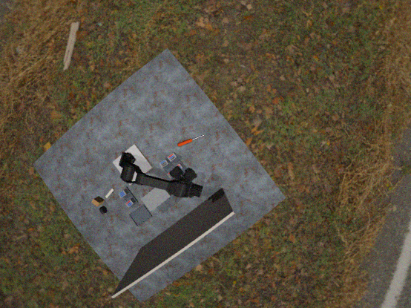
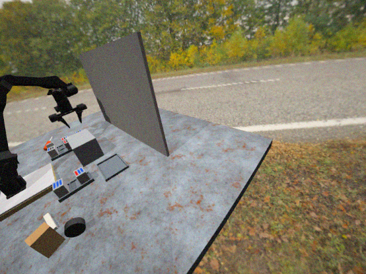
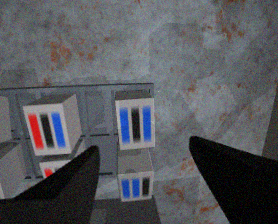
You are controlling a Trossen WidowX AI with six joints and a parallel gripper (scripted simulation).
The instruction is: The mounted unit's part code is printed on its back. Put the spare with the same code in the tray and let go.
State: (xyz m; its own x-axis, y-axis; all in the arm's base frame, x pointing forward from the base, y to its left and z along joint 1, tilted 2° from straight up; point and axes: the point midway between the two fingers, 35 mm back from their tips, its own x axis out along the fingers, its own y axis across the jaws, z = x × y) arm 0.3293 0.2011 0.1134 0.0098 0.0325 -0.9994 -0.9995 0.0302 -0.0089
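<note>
Now: the grey spare block 5 cm below my gripper tip. From my gripper tip the other things lie so: grey mounted unit 4 cm behind, 20 cm to the right, 4 cm below; upright panel 19 cm ahead, 23 cm to the right, 13 cm above; flat grey tray 1 cm behind, 41 cm to the right, 9 cm below.
</note>
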